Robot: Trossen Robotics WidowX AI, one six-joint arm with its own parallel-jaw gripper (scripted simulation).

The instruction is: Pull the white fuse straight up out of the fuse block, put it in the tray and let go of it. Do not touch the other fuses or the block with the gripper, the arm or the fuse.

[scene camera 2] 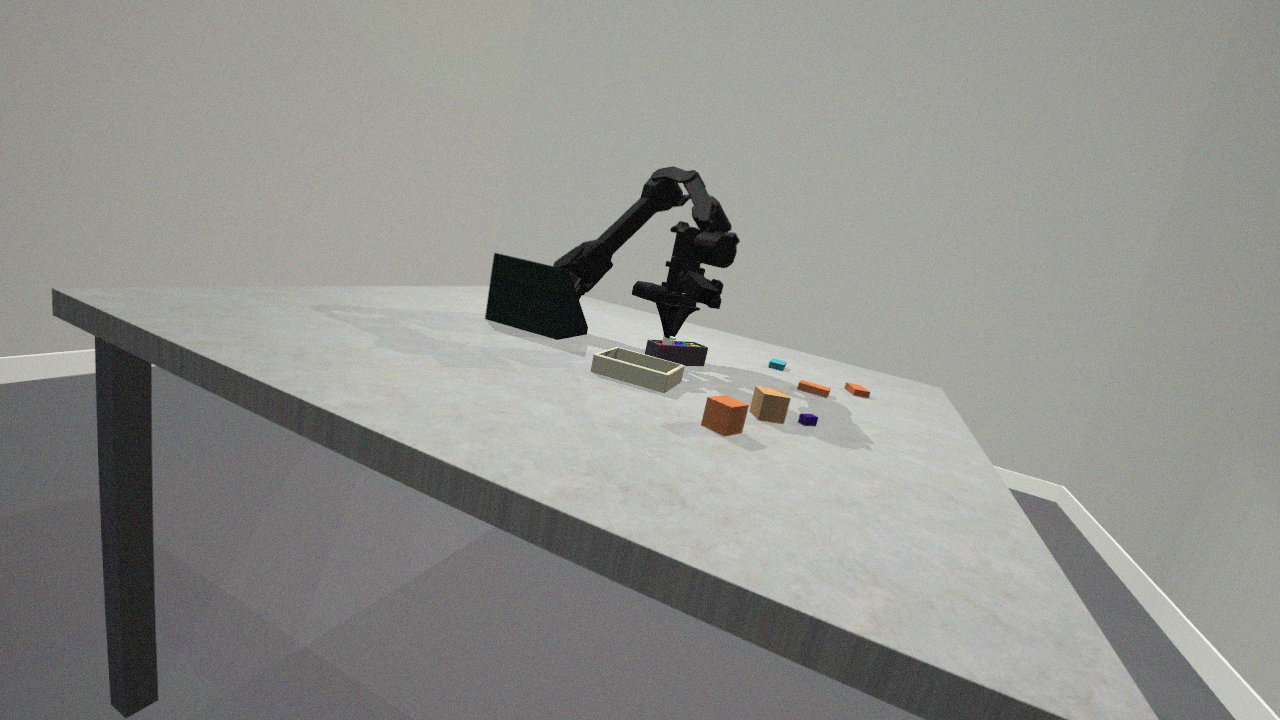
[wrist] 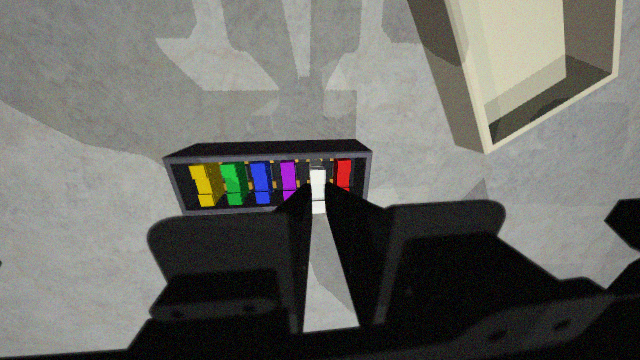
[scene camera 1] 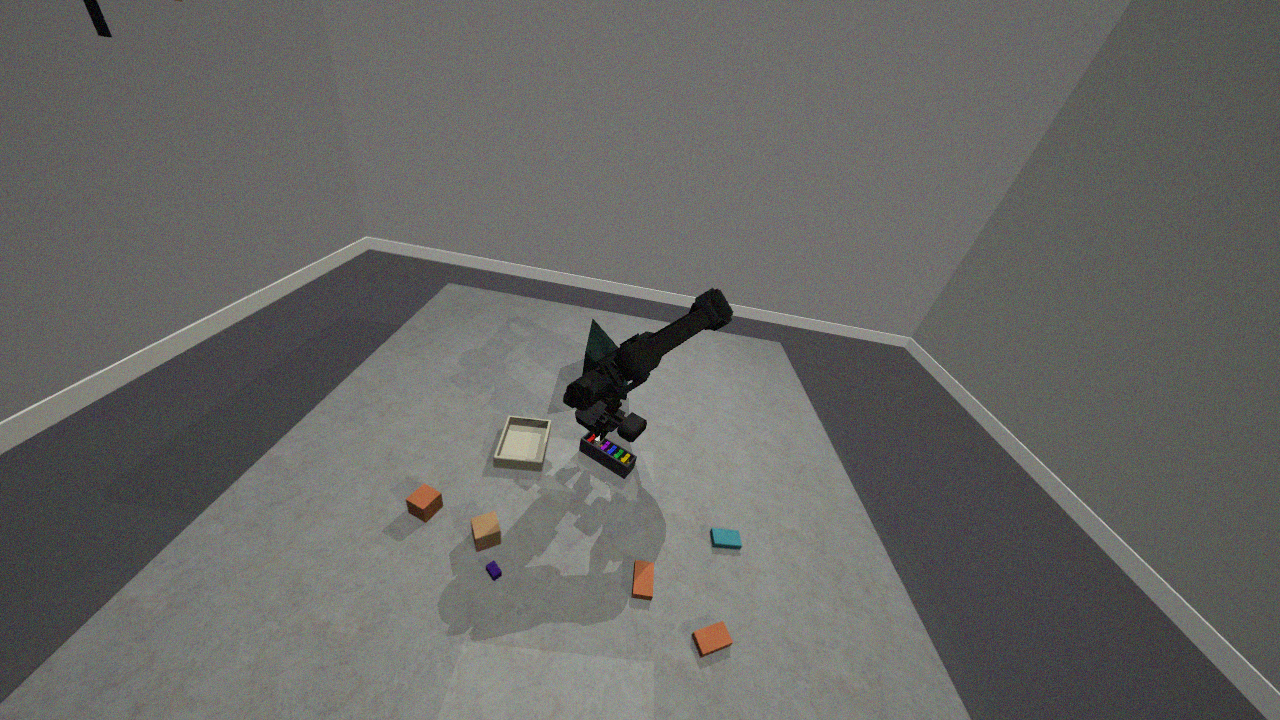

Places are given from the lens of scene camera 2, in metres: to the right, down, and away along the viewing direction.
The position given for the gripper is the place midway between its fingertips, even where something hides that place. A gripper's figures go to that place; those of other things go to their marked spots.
gripper point(scene camera 2: 669, 338): 0.06, -0.04, 1.08
tan cube point(scene camera 2: 770, 405): 0.20, 0.07, 0.82
orange cube point(scene camera 2: 724, 415): 0.11, 0.07, 0.72
The marked spots on the tan cube and the orange cube are 0.13 m apart.
